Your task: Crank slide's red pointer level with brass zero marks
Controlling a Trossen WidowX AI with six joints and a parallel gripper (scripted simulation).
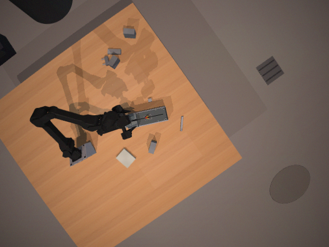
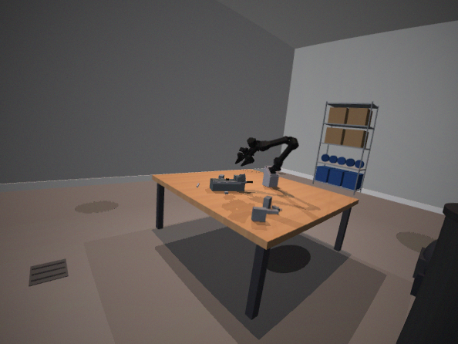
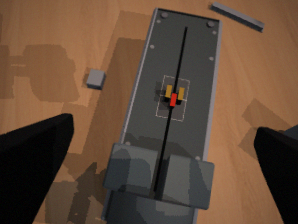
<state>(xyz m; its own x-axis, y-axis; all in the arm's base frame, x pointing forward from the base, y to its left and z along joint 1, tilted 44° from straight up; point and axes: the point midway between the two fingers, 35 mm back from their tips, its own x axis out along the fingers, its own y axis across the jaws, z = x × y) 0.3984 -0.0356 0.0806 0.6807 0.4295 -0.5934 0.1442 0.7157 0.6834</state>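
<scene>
Right now my gripper tip is 120 mm above the red pointer, 60 mm short of it and 20 mm to the left of it. From my gripper tip the other things lie so: white square plate: 200 mm behind, 190 mm to the right, 190 mm below; small grey cube: 190 mm below, 130 mm ahead, 70 mm to the left; dark crank handle: 130 mm below, 100 mm behind, 50 mm to the left.
</scene>
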